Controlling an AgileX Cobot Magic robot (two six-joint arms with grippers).
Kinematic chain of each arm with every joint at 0, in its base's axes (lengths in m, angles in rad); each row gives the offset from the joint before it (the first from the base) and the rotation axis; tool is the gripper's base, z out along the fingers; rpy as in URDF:
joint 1: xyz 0 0 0.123 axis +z
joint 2: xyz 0 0 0 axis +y
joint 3: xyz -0.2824 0 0.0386 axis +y
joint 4: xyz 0.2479 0 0.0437 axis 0.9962 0 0.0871
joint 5: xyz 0 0 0 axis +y
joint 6: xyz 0.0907 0 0.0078 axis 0.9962 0 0.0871
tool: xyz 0 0 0 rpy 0 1.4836 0
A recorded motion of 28 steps. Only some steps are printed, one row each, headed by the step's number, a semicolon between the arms.
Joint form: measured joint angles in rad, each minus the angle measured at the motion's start. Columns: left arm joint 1, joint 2, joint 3, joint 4, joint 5, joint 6; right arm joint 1, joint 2, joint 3, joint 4, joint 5, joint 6.
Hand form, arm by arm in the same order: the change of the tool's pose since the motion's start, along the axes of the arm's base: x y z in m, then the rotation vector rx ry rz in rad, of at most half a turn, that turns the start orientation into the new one. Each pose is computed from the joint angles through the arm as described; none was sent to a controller.
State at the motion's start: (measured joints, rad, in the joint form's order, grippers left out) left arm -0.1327 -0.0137 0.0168 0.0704 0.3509 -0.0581; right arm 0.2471 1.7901 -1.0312 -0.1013 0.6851 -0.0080
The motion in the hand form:
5: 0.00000 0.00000 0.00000 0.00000 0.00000 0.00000; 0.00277 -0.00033 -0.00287 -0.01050 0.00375 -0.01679
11: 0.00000 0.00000 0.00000 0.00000 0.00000 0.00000; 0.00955 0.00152 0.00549 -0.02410 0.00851 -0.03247
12: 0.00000 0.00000 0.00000 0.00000 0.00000 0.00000; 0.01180 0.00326 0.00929 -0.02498 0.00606 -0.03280
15: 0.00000 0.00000 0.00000 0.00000 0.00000 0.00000; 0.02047 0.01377 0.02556 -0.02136 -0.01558 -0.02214
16: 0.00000 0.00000 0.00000 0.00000 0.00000 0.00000; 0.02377 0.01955 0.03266 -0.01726 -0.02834 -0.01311
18: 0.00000 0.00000 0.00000 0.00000 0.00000 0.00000; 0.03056 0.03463 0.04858 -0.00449 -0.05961 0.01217
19: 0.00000 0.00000 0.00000 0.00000 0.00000 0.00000; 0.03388 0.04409 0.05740 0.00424 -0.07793 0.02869
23: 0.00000 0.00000 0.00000 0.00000 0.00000 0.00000; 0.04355 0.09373 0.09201 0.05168 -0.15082 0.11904
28: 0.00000 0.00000 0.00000 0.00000 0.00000 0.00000; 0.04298 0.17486 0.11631 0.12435 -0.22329 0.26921
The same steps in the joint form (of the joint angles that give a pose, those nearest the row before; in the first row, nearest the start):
5: 0.0000 0.0000 0.0000 0.0000 0.0000 0.0000; 0.0005 0.0154 -0.0094 -0.0198 0.0024 0.0302
11: 0.0000 0.0000 0.0000 0.0000 0.0000 0.0000; 0.0051 0.0229 -0.0602 -0.0360 0.0563 0.0555
12: 0.0000 0.0000 0.0000 0.0000 0.0000 0.0000; 0.0090 0.0234 -0.0784 -0.0371 0.0722 0.0586
15: 0.0000 0.0000 0.0000 0.0000 0.0000 0.0000; 0.0331 0.0254 -0.1527 -0.0373 0.1241 0.0661
16: 0.0000 0.0000 0.0000 0.0000 0.0000 0.0000; 0.0463 0.0263 -0.1842 -0.0361 0.1416 0.0674
18: 0.0000 0.0000 0.0000 0.0000 0.0000 0.0000; 0.0803 0.0316 -0.2571 -0.0319 0.1766 0.0697
19: 0.0000 0.0000 0.0000 0.0000 0.0000 0.0000; 0.1013 0.0363 -0.2992 -0.0291 0.1942 0.0706
23: 0.0000 0.0000 0.0000 0.0000 0.0000 0.0000; 0.2079 0.0785 -0.4934 -0.0130 0.2626 0.0722
28: 0.0000 0.0000 0.0000 0.0000 0.0000 0.0000; 0.3717 0.1918 -0.7511 0.0066 0.3117 0.0741

